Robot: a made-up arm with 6 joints. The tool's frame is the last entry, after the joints.
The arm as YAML. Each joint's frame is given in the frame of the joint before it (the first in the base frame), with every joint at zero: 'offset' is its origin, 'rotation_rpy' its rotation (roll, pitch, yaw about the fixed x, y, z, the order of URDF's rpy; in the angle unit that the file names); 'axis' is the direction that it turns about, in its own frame. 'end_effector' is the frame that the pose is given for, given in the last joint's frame.
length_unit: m
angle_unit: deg
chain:
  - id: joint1
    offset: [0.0, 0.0, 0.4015]
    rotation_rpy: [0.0, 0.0, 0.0]
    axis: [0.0, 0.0, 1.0]
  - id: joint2
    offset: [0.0, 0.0, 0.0]
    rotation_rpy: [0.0, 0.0, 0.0]
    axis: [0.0, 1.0, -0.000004]
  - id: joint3
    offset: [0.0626, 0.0, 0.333]
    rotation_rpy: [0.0, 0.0, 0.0]
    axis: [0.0, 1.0, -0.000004]
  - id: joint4
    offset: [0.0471, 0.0, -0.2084]
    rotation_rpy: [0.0, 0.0, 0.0]
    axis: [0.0, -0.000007, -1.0]
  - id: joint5
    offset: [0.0, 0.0, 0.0]
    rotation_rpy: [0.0, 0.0, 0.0]
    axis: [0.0, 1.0, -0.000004]
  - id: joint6
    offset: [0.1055, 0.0, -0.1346]
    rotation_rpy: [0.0, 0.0, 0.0]
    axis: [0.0, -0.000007, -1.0]
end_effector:
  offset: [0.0, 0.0, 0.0]
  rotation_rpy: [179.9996, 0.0, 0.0]
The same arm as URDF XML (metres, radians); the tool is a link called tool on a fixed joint. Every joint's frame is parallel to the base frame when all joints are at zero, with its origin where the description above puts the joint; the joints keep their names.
<robot name="arm">
<link name="base_link"/>
<link name="link1"/>
<link name="link2"/>
<link name="link3"/>
<link name="link4"/>
<link name="link5"/>
<link name="link6"/>
<link name="tool"/>
<joint name="joint1" type="continuous"><parent link="base_link"/><child link="link1"/><origin xyz="0 0 0.4015"/><axis xyz="0 0 1"/></joint>
<joint name="joint2" type="continuous"><parent link="link1"/><child link="link2"/><origin xyz="0 0 0"/><axis xyz="0 1 0"/></joint>
<joint name="joint3" type="continuous"><parent link="link2"/><child link="link3"/><origin xyz="0.0626 0 0.333"/><axis xyz="0 1 0"/></joint>
<joint name="joint4" type="continuous"><parent link="link3"/><child link="link4"/><origin xyz="0.0471 0 -0.2084"/><axis xyz="0 0 -1"/></joint>
<joint name="joint5" type="continuous"><parent link="link4"/><child link="link5"/><origin xyz="0 0 0"/><axis xyz="0 1 0"/></joint>
<joint name="joint6" type="continuous"><parent link="link5"/><child link="link6"/><origin xyz="0.1055 0 -0.1346"/><axis xyz="0 0 -1"/></joint>
<joint name="tool_joint" type="fixed"><parent link="link6"/><child link="tool"/><origin xyz="0 0 0" rpy="3.1416 0 0"/></joint>
</robot>

